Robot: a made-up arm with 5 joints. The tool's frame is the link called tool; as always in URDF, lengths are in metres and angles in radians. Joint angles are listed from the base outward.
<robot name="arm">
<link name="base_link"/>
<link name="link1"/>
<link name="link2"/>
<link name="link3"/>
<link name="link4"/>
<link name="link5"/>
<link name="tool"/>
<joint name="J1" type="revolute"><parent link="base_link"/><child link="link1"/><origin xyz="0.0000 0.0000 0.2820"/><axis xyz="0 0 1"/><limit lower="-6.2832" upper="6.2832"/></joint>
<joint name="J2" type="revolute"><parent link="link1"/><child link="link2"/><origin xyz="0.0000 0.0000 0.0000"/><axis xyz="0 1 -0.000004"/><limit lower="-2.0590" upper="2.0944"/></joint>
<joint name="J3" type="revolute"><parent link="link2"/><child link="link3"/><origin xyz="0.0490 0.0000 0.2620"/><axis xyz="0 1 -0.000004"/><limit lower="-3.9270" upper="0.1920"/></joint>
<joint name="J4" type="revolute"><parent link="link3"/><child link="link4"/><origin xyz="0.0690 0.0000 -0.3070"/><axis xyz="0 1 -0.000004"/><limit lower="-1.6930" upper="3.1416"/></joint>
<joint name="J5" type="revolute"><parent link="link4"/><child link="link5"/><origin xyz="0.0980 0.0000 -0.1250"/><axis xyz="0 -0.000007 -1"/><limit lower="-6.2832" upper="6.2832"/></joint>
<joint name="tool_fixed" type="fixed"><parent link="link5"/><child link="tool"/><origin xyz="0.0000 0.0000 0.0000" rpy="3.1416 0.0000 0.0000"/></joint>
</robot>
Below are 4 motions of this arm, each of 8 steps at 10 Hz.
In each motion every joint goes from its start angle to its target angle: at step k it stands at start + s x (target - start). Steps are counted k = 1, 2, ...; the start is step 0. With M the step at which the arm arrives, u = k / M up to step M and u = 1 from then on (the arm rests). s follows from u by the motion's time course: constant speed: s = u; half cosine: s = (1 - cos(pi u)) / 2; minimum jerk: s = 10 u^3 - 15 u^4 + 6 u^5.
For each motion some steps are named. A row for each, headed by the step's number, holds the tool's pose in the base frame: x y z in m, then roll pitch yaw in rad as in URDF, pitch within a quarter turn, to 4 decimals.
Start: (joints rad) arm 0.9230 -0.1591 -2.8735 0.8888 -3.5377
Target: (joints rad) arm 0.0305 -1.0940 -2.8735 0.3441 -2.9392
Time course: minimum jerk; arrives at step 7
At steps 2, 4, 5, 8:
2: -0.0612 -0.0623 1.0097 -0.2947 0.7374 0.3698
4: -0.4084 -0.1532 0.8780 -0.0011 0.0625 0.3410
5: -0.5555 -0.0894 0.7600 -0.0317 -0.2659 0.2797
8: -0.6272 -0.0191 0.6685 -0.1047 -0.4712 0.2581

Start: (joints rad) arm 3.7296 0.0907 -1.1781 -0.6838 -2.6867
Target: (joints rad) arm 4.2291 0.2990 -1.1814 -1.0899 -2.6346
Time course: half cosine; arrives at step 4
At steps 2, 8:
2: -0.3232 -0.3590 0.5479 0.9799 1.0098 -1.2497
8: -0.2238 -0.4265 0.5152 0.8523 0.9351 -1.0964

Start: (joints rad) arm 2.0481 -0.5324 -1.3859 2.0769 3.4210
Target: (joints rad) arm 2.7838 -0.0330 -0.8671 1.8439 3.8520
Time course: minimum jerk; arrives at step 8
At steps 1, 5, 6, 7, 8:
1: -0.1195 0.2246 0.5585 -3.0928 -0.1642 -1.3720
5: -0.2576 0.1616 0.3369 -2.6804 -0.5848 -1.2932
6: -0.2646 0.1226 0.2853 -2.5168 -0.6401 -1.3130
7: -0.2630 0.1019 0.2604 -2.4258 -0.6584 -1.3272
8: -0.2623 0.0981 0.2560 -2.4087 -0.6610 -1.3300

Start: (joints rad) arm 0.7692 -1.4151 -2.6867 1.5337 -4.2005
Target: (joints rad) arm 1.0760 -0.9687 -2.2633 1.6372 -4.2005
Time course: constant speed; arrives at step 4
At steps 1, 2, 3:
1: -0.3144 -0.3550 0.7349 -0.7483 0.3651 -0.3577
2: -0.2281 -0.3012 0.8020 -0.9996 0.4415 -0.3802
3: -0.1472 -0.2289 0.8478 -1.2664 0.4920 -0.4242

